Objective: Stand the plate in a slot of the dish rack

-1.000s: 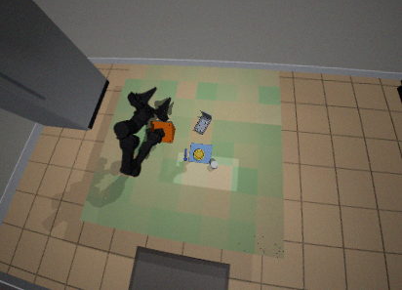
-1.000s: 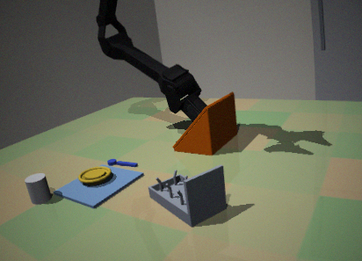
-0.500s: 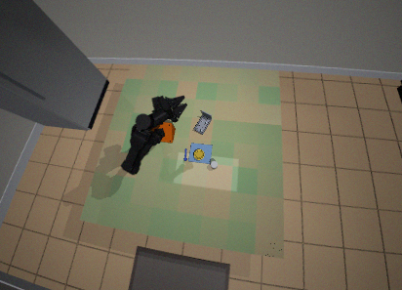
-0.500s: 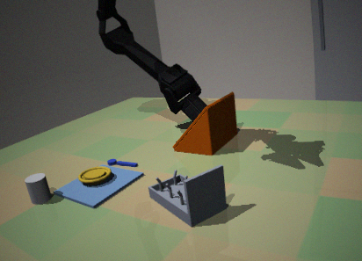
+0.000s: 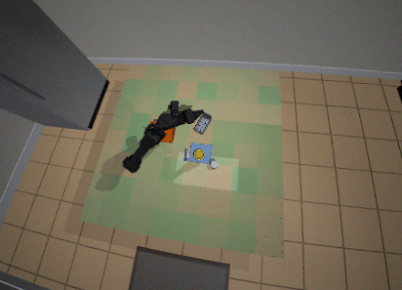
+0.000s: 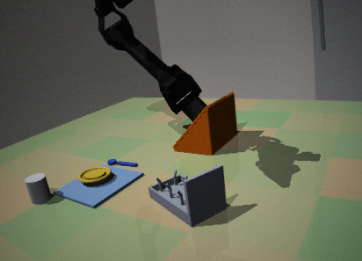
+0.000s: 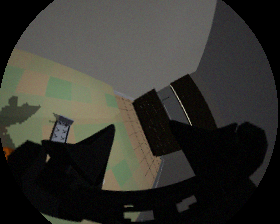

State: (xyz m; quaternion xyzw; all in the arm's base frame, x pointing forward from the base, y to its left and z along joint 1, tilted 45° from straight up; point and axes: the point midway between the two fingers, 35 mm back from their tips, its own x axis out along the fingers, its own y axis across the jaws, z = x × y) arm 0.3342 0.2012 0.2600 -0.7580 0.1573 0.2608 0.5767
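Now: gripper tip 4 cm past the yellow plate, 13 cm to the left of it and 40 cm above it. Round my gripper tip: grey dish rack: 2 cm behind, 10 cm to the left, 39 cm below; then cup: 6 cm ahead, 20 cm to the right, 39 cm below; then blue mat: 4 cm behind, 11 cm to the right, 41 cm below.
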